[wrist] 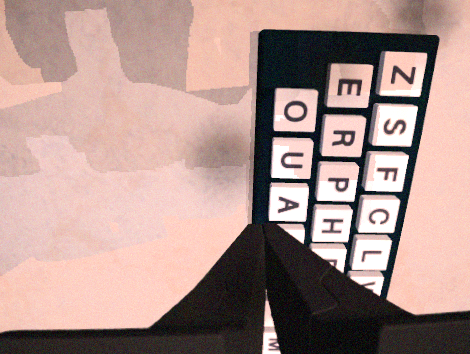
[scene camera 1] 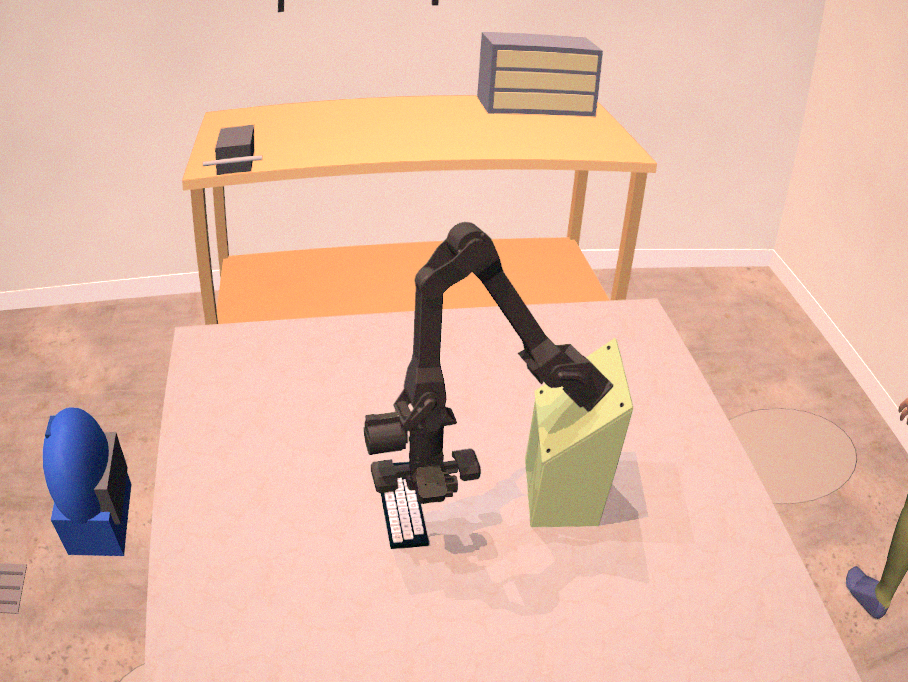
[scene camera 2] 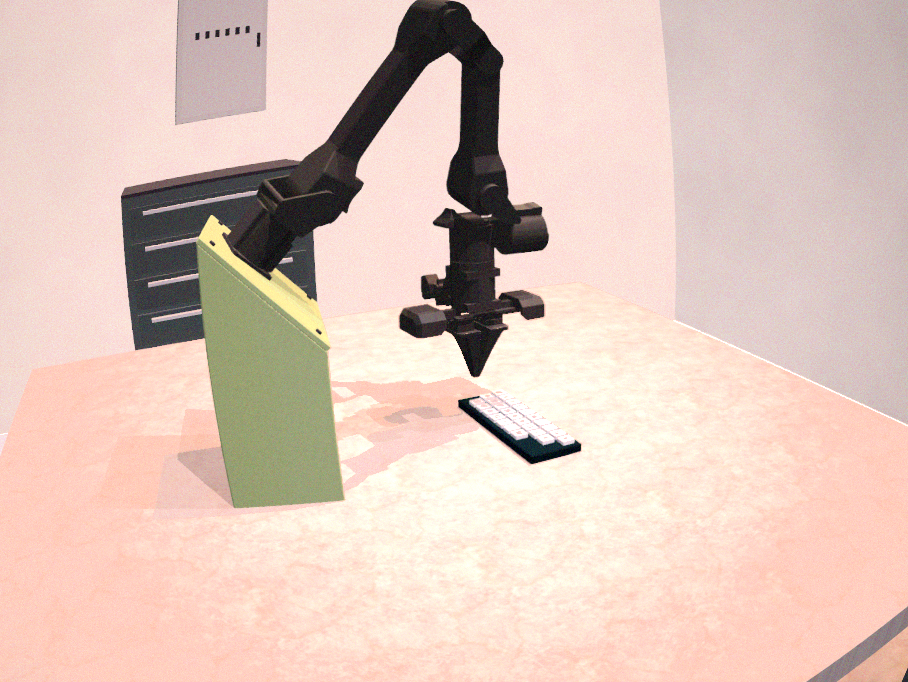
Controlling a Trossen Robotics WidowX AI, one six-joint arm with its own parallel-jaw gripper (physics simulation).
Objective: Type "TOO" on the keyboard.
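Seen in the pictures: gripper, fingertip midpoint: [wrist: 261, 236] [scene camera 2: 475, 376]; arm's base, origin of the base link: [scene camera 1: 594, 391] [scene camera 2: 245, 256].
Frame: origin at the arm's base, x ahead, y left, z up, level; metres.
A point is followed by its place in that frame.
Observation:
The dark keyboard [scene camera 1: 407, 517] {x 0.321, y -0.080, z -0.255 m} [scene camera 2: 524, 429] {x 0.290, y -0.158, z -0.256 m} [wrist: 295, 55] {x 0.323, y -0.024, z -0.260 m} with white letter keys lies flat on the table. In the wrist view the O key [wrist: 295, 110] {x 0.317, y -0.044, z -0.254 m} is near its upper left end, with the U key [wrist: 292, 158] {x 0.310, y -0.063, z -0.254 m} and the A key [wrist: 288, 202] {x 0.303, y -0.083, z -0.254 m} below it. The E key [wrist: 350, 86] {x 0.340, y -0.042, z -0.254 m} and the Z key [wrist: 402, 74] {x 0.361, y -0.043, z -0.254 m} are at the upper right. No T key can be made out; the fingers hide part of the keys. My gripper [scene camera 2: 476, 374] {x 0.293, y -0.068, z -0.206 m} [wrist: 261, 236] {x 0.293, y -0.068, z -0.206 m} is shut and empty, pointing down above the keyboard's far part, apart from the keys.
The green pedestal [scene camera 1: 572, 477] {x 0.069, y 0.066, z -0.126 m} [scene camera 2: 271, 411] {x -0.035, y -0.095, z -0.152 m} carries the arm's base beside the keyboard. Behind the table [scene camera 1: 256, 587] {x 0.652, y -0.045, z -0.270 m} [scene camera 2: 587, 587] {x 0.071, y -0.446, z -0.271 m} stands a wooden workbench [scene camera 1: 381, 132] with a drawer box [scene camera 1: 544, 80]. A blue object [scene camera 1: 77, 469] is at the left, and part of a person's leg [scene camera 1: 896, 546] shows at the right.

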